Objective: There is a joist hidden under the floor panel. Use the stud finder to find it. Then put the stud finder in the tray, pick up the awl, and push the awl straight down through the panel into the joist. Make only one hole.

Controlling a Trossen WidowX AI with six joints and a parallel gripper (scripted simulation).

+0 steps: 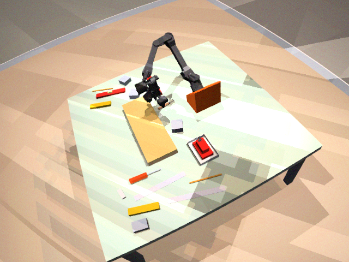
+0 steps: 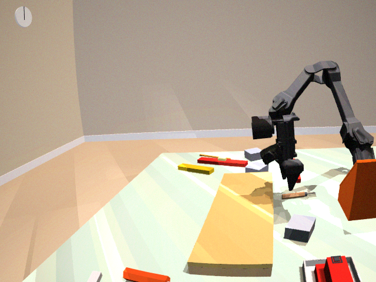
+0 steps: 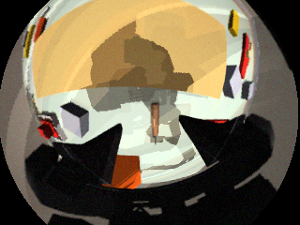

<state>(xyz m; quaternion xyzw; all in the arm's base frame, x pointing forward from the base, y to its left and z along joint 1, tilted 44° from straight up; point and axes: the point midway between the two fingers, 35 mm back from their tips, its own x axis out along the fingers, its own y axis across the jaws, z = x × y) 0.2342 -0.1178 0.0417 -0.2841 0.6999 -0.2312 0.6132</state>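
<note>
Now: the awl 6 cm behind my gripper tip, 2 cm to the right of it and 5 cm below it. From my gripper tip the other things lie so: white tray: 6 cm behind, 42 cm to the left, 4 cm below; then red stud finder: 6 cm behind, 41 cm to the left, 1 cm below.
</note>
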